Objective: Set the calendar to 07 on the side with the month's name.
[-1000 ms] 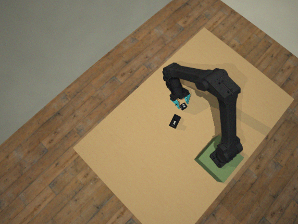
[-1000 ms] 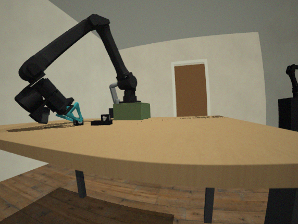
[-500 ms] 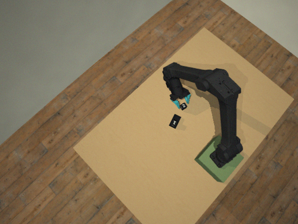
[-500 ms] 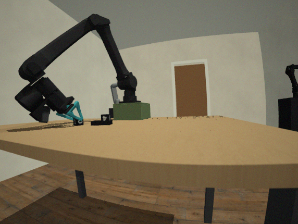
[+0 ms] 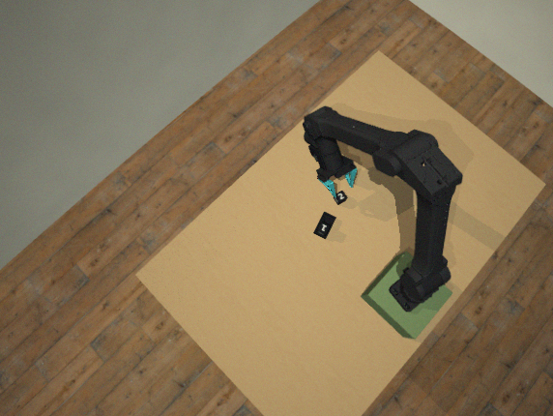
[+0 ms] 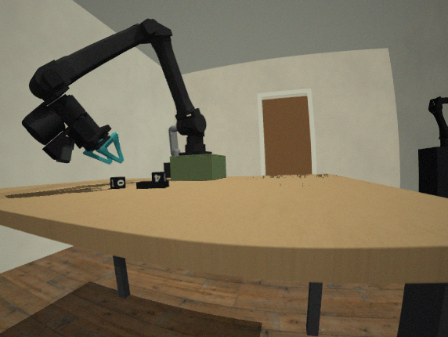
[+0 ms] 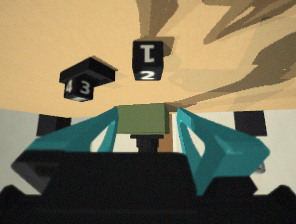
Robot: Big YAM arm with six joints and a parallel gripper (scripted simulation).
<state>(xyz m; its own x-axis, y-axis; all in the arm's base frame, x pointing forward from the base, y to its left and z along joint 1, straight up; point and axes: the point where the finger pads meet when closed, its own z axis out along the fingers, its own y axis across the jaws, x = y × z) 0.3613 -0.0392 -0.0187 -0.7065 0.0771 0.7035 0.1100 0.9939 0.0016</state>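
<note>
My hand is 6 cm above the digit cube and 1 cm past it. Round my hand: black calendar tray: 10 cm to the left, 7 cm below, 5 cm behind.
</note>
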